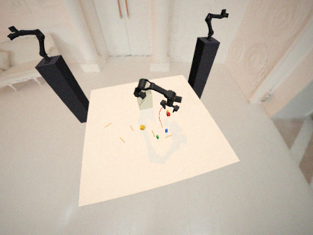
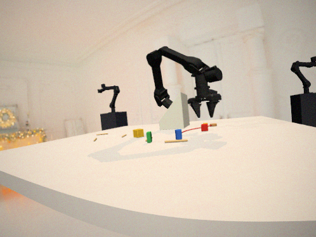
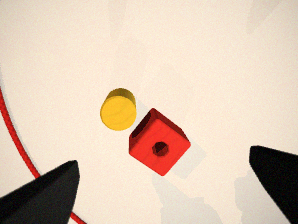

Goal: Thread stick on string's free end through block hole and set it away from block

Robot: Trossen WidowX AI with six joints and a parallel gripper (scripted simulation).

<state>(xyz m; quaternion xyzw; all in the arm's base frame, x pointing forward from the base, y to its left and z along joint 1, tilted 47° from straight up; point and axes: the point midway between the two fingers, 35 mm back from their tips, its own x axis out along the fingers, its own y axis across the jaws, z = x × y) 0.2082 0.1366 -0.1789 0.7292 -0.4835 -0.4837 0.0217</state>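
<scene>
The red block lies 50 mm below my gripper tip and 10 mm ahead of it. The rest, counted from my gripper tip: blue cylinder (200 mm ahead, 80 mm to the right, 40 mm below); yellow round button (40 mm below, 30 mm behind); round wooden button (170 mm behind, 50 mm below, 20 mm to the left).
</scene>
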